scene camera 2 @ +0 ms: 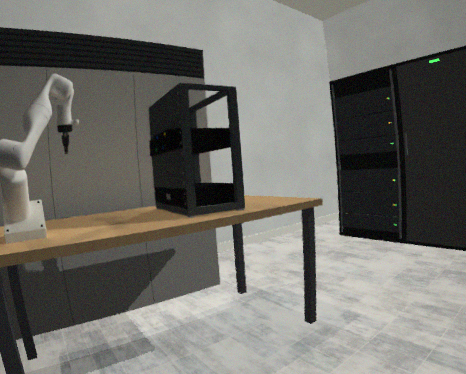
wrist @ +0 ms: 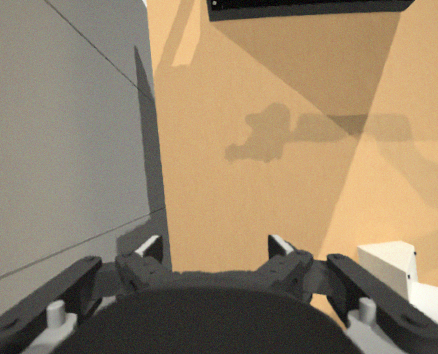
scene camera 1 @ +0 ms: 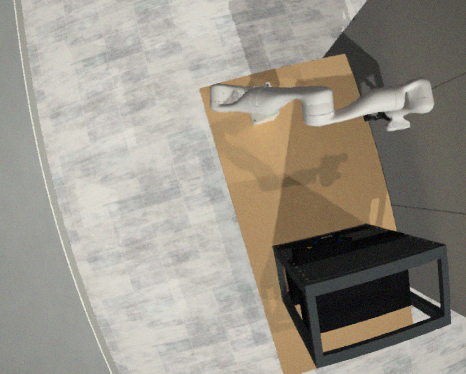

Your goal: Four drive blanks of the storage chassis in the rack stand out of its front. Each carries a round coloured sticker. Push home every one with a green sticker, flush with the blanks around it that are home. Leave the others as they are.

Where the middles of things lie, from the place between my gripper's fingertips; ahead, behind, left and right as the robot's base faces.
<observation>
The rack [scene camera 1: 340,278] is 59 cm ahead of my hand, 24 cm to the right of it and 5 cm below it.
</observation>
